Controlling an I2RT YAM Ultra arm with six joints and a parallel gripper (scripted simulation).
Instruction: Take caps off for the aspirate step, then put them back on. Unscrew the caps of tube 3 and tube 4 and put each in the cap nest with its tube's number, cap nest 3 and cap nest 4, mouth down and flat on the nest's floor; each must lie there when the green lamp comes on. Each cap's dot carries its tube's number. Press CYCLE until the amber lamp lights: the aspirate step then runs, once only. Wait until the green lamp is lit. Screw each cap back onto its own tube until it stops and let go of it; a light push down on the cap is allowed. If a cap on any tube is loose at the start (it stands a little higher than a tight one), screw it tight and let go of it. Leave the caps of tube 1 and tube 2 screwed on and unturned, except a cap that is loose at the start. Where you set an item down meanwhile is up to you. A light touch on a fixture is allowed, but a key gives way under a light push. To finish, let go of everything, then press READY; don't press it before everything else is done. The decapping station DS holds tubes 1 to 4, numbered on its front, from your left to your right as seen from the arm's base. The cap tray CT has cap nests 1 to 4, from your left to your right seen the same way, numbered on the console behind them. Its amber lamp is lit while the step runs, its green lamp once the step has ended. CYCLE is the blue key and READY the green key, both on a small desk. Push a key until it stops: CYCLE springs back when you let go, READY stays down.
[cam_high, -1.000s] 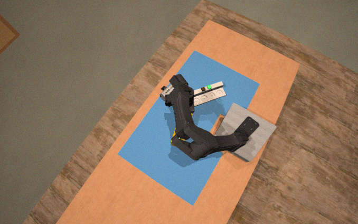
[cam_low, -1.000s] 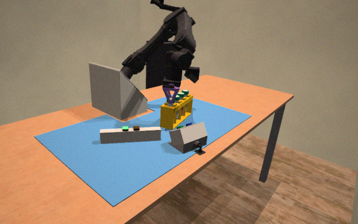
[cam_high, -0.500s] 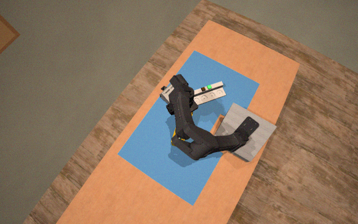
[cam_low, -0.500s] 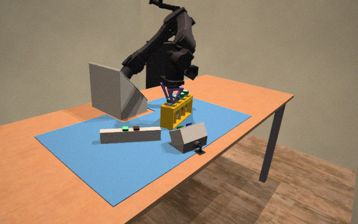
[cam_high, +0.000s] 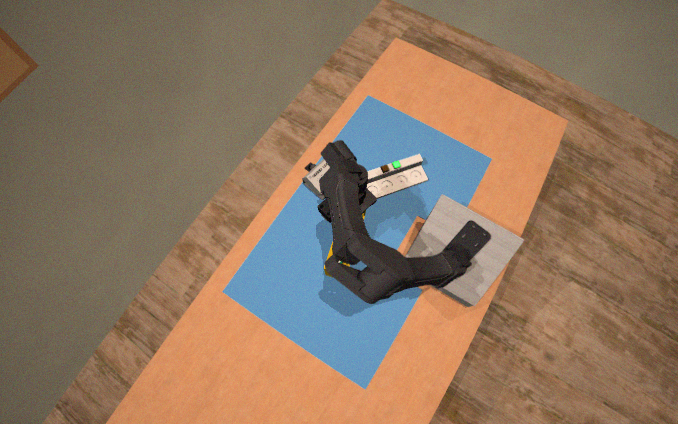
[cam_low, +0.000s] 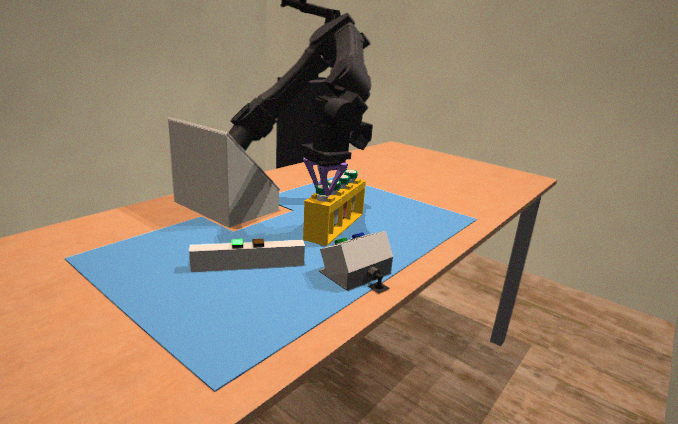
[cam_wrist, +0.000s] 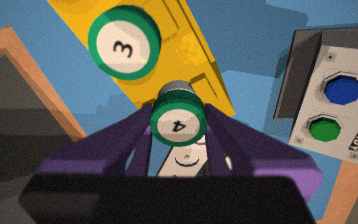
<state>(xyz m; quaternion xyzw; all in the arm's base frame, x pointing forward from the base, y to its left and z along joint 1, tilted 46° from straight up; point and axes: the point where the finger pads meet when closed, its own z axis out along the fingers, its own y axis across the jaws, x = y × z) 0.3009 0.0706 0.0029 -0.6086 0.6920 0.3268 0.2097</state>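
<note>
My hand is right at the cap 4. From my hand the other things lie so: cap 3 (20 mm behind, 50 mm to the left); then blue key (140 mm ahead, 30 mm to the right, 50 mm below); then cap 2 (40 mm behind, 100 mm to the left).
</note>
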